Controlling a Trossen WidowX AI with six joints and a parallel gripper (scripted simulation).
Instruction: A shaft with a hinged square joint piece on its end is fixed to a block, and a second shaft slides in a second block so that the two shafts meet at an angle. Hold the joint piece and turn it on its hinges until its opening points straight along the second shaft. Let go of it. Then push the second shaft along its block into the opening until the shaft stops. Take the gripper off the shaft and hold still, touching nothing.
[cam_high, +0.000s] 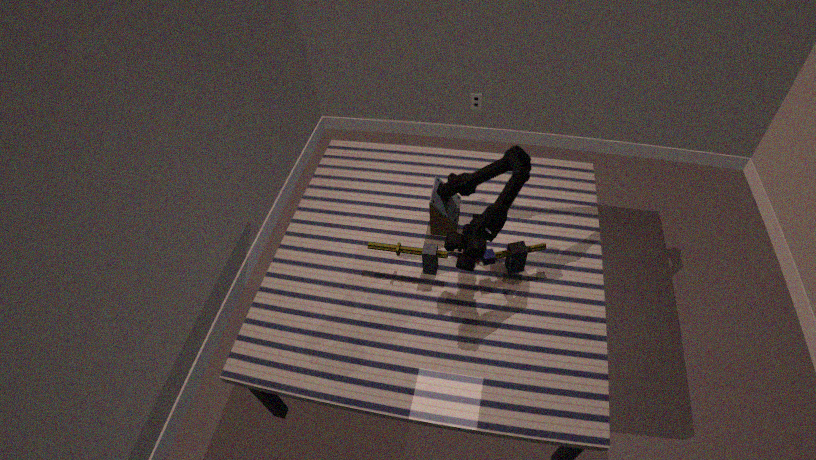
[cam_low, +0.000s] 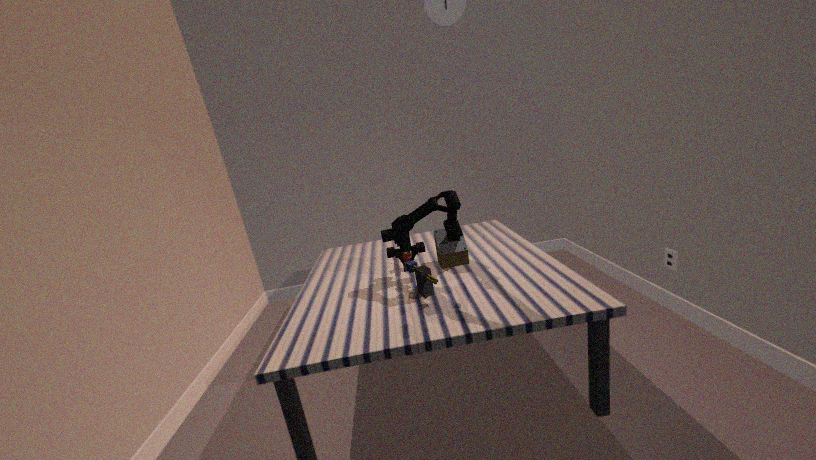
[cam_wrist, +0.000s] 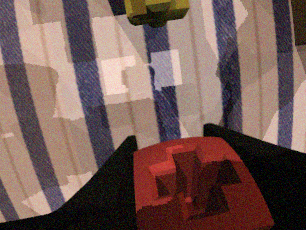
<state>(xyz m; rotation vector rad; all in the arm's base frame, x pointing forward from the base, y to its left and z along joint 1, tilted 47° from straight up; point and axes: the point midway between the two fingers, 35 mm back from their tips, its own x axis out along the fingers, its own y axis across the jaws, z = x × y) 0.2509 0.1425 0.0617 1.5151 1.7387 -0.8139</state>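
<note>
The red square joint piece is 3 cm above my gripper tip and 2 cm to the left of it.
</note>
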